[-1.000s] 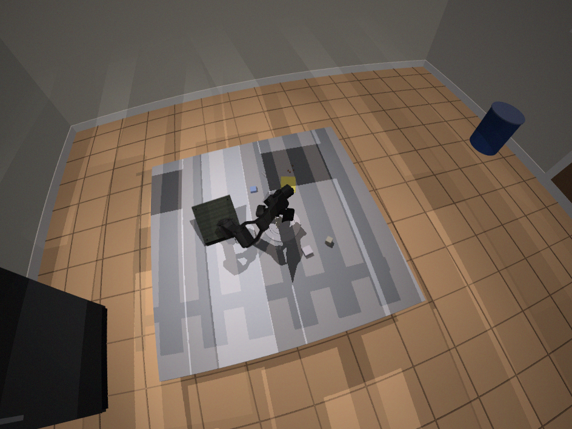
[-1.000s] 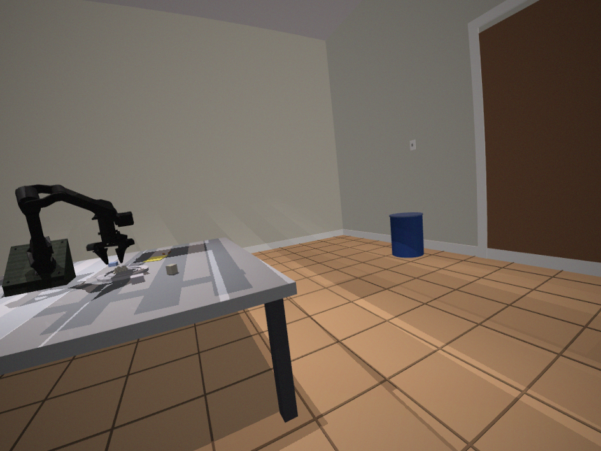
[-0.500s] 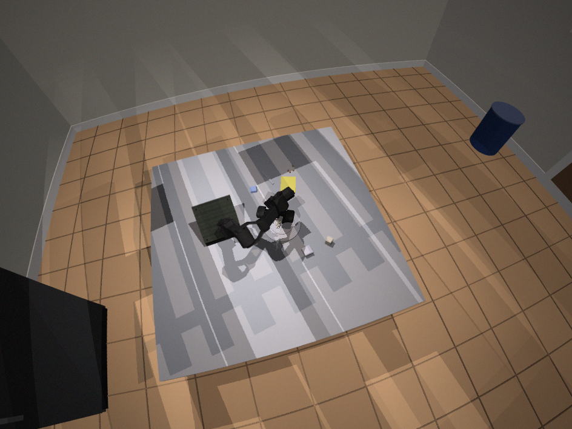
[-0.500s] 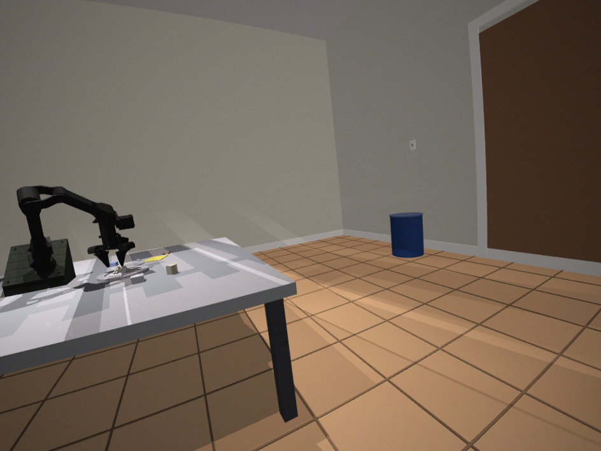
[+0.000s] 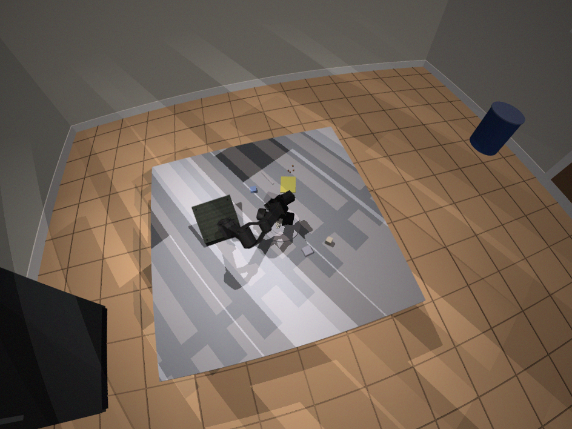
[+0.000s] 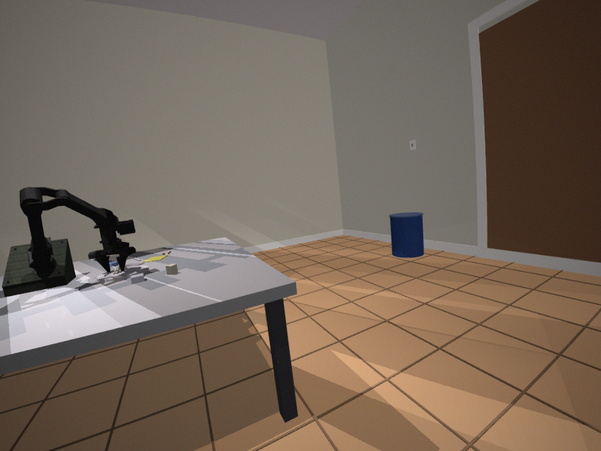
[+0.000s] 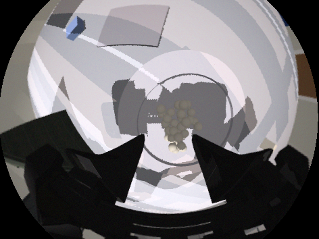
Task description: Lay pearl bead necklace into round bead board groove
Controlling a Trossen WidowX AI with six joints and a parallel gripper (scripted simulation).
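Now: the round bead board 3 cm ahead of my gripper tip, 1 cm to the right of it and 1 cm below it. From my gripper tip the other things lie so: grey card 17 cm to the left, 4 cm ahead, 2 cm below; then blue block 27 cm to the left, 5 cm behind, 1 cm below; then white block 20 cm to the right, 10 cm ahead, 1 cm below.
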